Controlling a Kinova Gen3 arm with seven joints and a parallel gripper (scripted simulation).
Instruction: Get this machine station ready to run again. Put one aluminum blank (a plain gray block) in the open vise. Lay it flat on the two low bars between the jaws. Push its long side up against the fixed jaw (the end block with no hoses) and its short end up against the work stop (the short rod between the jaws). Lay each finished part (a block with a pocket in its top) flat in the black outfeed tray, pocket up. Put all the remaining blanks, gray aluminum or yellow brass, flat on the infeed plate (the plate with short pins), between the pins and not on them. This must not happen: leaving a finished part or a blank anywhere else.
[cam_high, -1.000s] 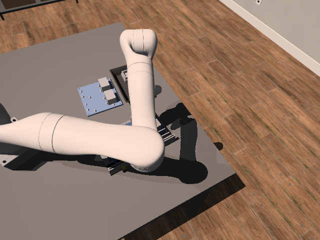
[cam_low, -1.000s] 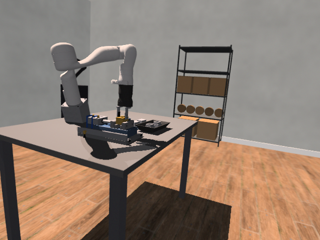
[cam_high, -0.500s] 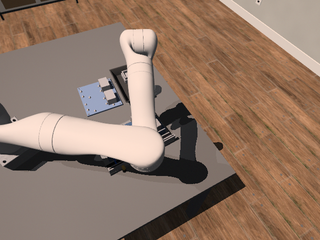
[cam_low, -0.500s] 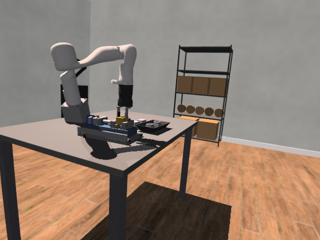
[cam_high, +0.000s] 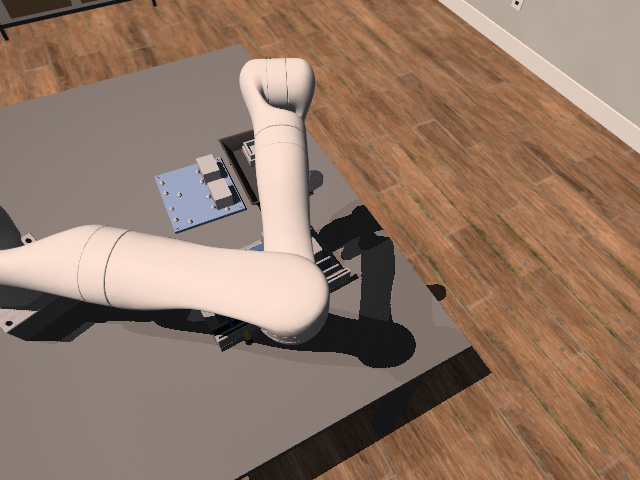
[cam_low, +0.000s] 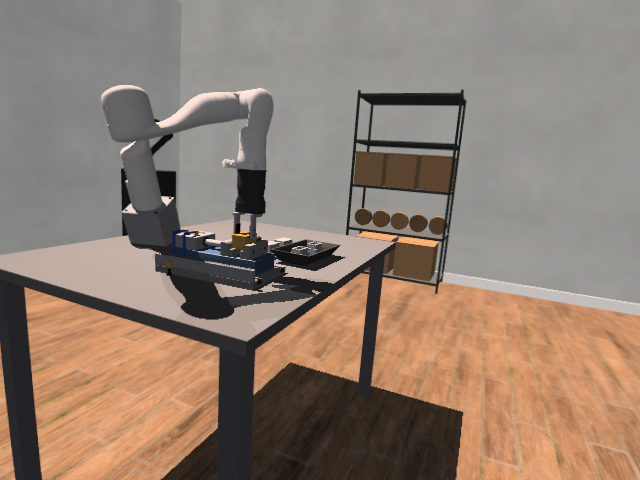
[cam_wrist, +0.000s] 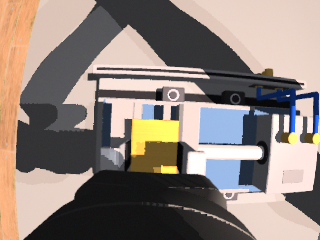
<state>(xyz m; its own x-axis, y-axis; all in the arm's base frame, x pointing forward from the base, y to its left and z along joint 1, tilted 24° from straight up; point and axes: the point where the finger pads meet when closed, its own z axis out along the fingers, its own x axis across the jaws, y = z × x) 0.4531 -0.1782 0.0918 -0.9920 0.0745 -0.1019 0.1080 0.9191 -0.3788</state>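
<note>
Right now my hand is 3 cm above the yellow brass blank. From my hand the other things lie so: vise 7 cm behind, 1 cm to the left, 8 cm below; then fixed jaw 3 cm ahead, 5 cm below; then infeed plate 6 cm behind, 31 cm to the left, 12 cm below.
</note>
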